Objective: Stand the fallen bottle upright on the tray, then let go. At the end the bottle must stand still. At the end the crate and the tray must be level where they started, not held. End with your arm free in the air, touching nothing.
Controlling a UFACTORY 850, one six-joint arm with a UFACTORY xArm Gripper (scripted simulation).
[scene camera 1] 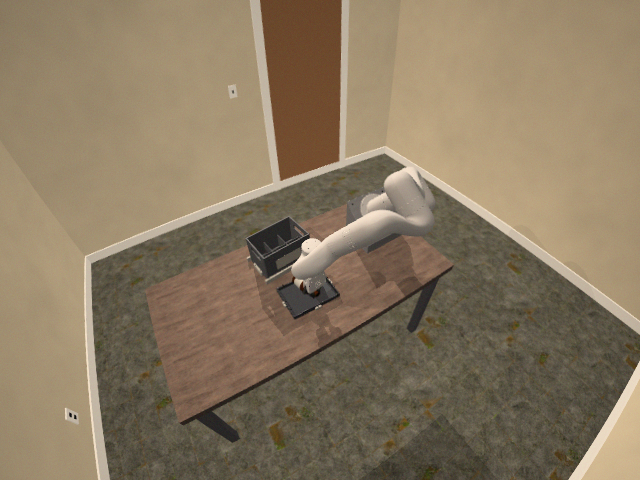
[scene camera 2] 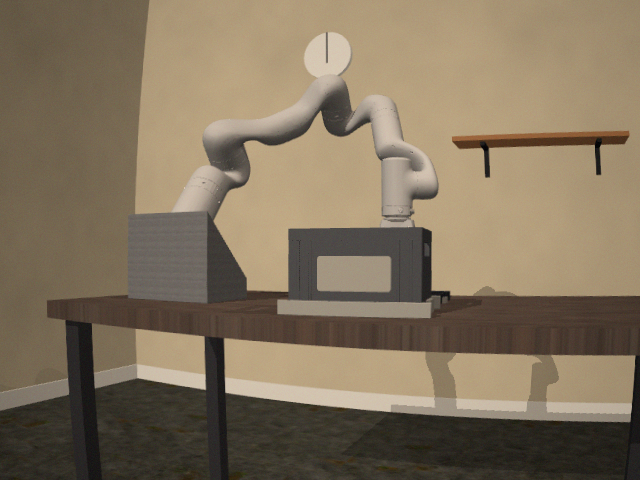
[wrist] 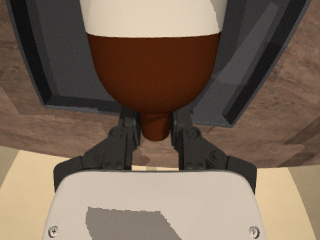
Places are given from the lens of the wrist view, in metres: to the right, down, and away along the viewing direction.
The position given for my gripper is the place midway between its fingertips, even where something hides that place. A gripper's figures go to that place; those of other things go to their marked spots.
my gripper (wrist: 155, 101): 0.00, -0.01, 0.14
brown bottle (wrist: 153, 64): 0.00, -0.02, 0.06
dark tray (wrist: 250, 46): 0.09, -0.07, 0.13
The marked spots on the brown bottle and the dark tray are 0.13 m apart.
